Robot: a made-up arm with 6 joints. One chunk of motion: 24 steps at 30 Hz.
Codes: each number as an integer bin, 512 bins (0 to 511) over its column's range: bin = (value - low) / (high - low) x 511, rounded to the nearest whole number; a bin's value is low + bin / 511 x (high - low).
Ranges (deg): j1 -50..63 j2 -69..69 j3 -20..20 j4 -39..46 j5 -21..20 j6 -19..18
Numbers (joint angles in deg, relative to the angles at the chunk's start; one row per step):
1: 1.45 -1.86 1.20 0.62 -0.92 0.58
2: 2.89 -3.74 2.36 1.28 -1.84 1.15
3: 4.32 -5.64 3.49 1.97 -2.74 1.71
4: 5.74 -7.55 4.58 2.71 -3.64 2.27
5: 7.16 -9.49 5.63 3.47 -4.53 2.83
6: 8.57 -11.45 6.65 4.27 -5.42 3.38
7: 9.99 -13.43 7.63 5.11 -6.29 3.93
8: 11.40 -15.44 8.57 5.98 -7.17 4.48
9: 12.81 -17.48 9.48 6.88 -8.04 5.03
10: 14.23 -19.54 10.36 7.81 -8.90 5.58
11: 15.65 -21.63 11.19 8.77 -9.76 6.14
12: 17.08 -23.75 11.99 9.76 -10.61 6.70
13: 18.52 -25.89 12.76 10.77 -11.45 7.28
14: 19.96 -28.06 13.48 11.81 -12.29 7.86
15: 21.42 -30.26 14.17 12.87 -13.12 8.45
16: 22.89 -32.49 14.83 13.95 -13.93 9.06
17: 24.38 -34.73 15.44 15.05 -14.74 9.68
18: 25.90 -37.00 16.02 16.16 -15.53 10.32
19: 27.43 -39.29 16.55 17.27 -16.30 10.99
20: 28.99 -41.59 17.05 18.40 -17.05 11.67
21: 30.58 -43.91 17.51 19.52 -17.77 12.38
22: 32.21 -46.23 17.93 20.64 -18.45 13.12
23: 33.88 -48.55 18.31 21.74 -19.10 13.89
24: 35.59 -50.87 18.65 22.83 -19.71 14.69
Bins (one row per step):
1: 233 249 271 238 250 270
2: 239 242 286 242 239 278
3: 246 235 300 246 228 286
4: 252 228 314 251 216 294
5: 258 220 327 255 205 301
6: 265 213 340 260 194 309
7: 271 206 353 265 183 317
8: 278 198 365 270 172 324
9: 284 191 377 276 162 332
10: 290 183 388 281 151 339
11: 297 175 398 287 140 347
12: 303 168 409 293 129 355
13: 310 160 419 299 119 363
14: 316 152 428 305 109 371
15: 323 143 437 312 98 379
16: 330 135 445 318 88 388
17: 336 127 453 325 78 396
18: 343 118 460 332 68 405
19: 350 110 467 338 59 414
20: 357 101 473 345 49 424
21: 364 93 479 352 40 433
22: 372 84 485 359 32 444
23: 379 76 489 365 24 454
24: 387 67 494 372 16 465

